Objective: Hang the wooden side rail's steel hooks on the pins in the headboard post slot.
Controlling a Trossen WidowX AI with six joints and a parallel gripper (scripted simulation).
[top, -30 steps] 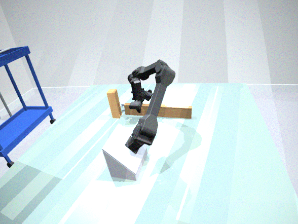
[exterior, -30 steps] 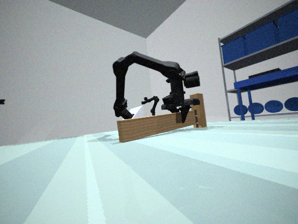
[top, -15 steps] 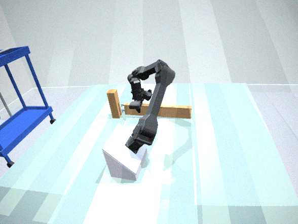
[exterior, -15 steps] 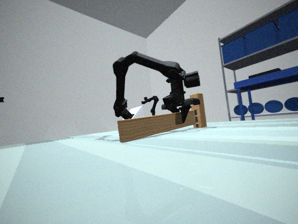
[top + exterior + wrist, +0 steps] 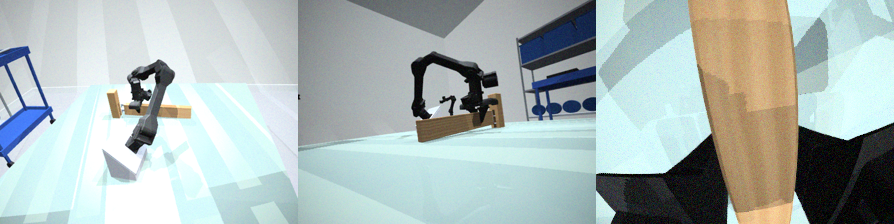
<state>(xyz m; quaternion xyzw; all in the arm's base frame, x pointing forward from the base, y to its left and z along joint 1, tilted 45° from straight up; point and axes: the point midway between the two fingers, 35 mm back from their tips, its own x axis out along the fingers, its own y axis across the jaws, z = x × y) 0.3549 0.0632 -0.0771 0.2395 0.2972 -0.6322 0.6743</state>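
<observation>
Right now the wooden headboard post is 150 mm to the left of my gripper tip, 40 mm above it and 10 mm behind it.
</observation>
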